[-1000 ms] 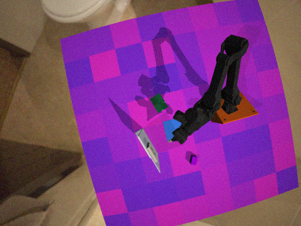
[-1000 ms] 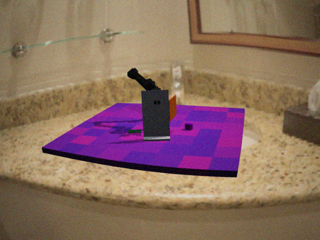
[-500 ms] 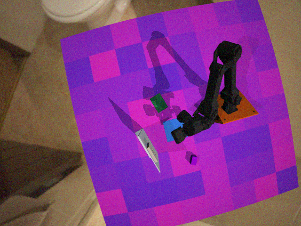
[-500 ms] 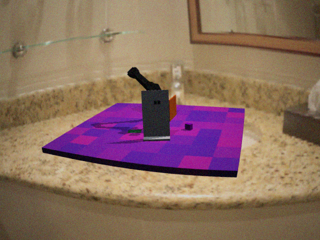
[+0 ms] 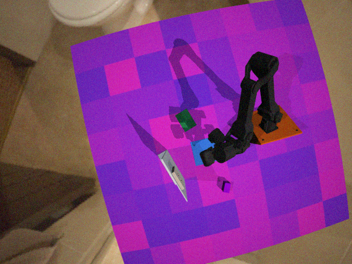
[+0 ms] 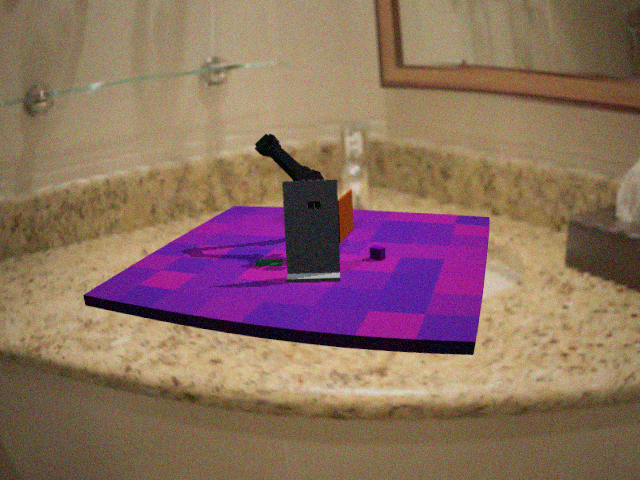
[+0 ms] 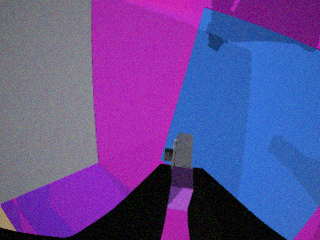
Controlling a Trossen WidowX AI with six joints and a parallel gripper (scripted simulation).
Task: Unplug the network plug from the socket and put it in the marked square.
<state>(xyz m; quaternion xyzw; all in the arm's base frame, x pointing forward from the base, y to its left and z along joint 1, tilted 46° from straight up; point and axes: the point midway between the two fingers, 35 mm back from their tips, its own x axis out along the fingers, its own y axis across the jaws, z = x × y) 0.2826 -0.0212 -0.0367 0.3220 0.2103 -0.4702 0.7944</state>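
Right now my gripper tip is 1 cm past the blue marked square and 8 cm above it. The rest, counted from my gripper tip: network plug: right at my gripper tip; then upright panel: 16 cm ahead, 1 cm to the left, 7 cm above.
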